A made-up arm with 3 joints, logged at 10 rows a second.
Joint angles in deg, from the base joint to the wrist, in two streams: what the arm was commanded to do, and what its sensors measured. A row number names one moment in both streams.
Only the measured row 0 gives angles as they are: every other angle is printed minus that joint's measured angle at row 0.
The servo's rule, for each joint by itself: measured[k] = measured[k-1] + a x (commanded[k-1-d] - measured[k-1]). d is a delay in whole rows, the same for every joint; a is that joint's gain. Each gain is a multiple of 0.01, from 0.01 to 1. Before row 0 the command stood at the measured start. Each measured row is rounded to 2 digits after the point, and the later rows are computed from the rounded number. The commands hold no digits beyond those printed.
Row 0, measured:
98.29 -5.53 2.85
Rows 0 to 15, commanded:
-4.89 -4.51 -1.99
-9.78 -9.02 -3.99
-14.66 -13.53 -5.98
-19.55 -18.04 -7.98
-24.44 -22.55 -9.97
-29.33 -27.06 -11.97
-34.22 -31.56 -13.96
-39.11 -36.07 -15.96
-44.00 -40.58 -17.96
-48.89 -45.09 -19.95
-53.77 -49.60 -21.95
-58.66 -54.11 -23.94
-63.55 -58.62 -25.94
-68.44 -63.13 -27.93
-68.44 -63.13 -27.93
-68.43 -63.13 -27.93
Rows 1 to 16, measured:
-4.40 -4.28 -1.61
-9.24 -8.78 -3.54
-14.12 -13.29 -5.52
-19.01 -17.80 -7.51
-23.90 -22.31 -9.50
-28.79 -26.82 -11.50
-33.68 -31.32 -13.49
-38.57 -35.83 -15.49
-43.46 -40.34 -17.49
-48.35 -44.85 -19.48
-53.23 -49.36 -21.48
-58.12 -53.87 -23.47
-63.01 -58.38 -25.47
-67.90 -62.89 -27.46
-68.39 -63.12 -27.84
-68.43 -63.13 -27.91
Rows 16 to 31, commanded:
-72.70 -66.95 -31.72
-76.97 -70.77 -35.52
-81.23 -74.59 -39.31
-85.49 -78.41 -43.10
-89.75 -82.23 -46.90
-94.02 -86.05 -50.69
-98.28 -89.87 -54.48
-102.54 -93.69 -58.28
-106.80 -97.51 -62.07
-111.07 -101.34 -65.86
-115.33 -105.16 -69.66
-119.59 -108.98 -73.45
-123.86 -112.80 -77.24
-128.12 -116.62 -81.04
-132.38 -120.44 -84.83
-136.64 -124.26 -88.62
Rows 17 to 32, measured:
-72.27 -66.76 -31.00
-76.50 -70.57 -34.66
-80.76 -74.39 -38.43
-85.02 -78.21 -42.21
-89.28 -82.03 -46.01
-93.55 -85.85 -49.80
-97.81 -89.67 -53.59
-102.07 -93.49 -57.39
-106.33 -97.31 -61.18
-110.60 -101.14 -64.97
-114.86 -104.96 -68.77
-119.12 -108.78 -72.56
-123.39 -112.60 -76.35
-127.65 -116.42 -80.15
-131.91 -120.24 -83.94
-136.17 -124.06 -87.73

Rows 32 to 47, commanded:
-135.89 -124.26 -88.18
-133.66 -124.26 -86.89
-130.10 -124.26 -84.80
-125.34 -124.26 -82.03
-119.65 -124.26 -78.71
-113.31 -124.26 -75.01
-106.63 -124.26 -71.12
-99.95 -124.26 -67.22
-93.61 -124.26 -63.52
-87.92 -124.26 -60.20
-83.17 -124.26 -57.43
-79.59 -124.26 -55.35
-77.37 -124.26 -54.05
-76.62 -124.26 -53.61
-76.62 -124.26 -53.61
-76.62 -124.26 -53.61
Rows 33 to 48, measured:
-135.92 -124.25 -88.09
-133.89 -124.26 -87.12
-130.48 -124.26 -85.24
-125.85 -124.26 -82.64
-120.27 -124.26 -79.46
-114.01 -124.26 -75.86
-107.37 -124.26 -72.02
-100.69 -124.26 -68.13
-94.32 -124.26 -64.40
-88.56 -124.26 -61.00
-83.71 -124.26 -58.11
-80.00 -124.26 -55.87
-77.63 -124.26 -54.40
-76.72 -124.26 -53.76
-76.63 -124.26 -53.64
-76.62 -124.26 -53.62

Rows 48 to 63, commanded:
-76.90 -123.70 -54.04
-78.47 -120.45 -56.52
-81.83 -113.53 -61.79
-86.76 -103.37 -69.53
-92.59 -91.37 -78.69
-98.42 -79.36 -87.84
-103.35 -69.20 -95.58
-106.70 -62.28 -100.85
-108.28 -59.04 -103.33
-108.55 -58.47 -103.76
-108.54 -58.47 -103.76
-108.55 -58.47 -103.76
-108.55 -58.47 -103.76
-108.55 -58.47 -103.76
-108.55 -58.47 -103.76
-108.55 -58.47 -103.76
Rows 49 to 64, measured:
-76.87 -123.73 -53.96
-78.31 -120.61 -56.03
-81.48 -113.88 -60.70
-86.23 -103.90 -67.85
-91.95 -92.00 -76.63
-97.77 -79.99 -85.71
-102.79 -69.74 -93.70
-106.31 -62.65 -99.49
-108.08 -59.22 -102.60
-108.50 -58.51 -103.54
-108.54 -58.47 -103.72
-108.55 -58.47 -103.75
-108.55 -58.47 -103.76
-108.55 -58.47 -103.76
-108.55 -58.47 -103.76
-108.55 -58.47 -103.76

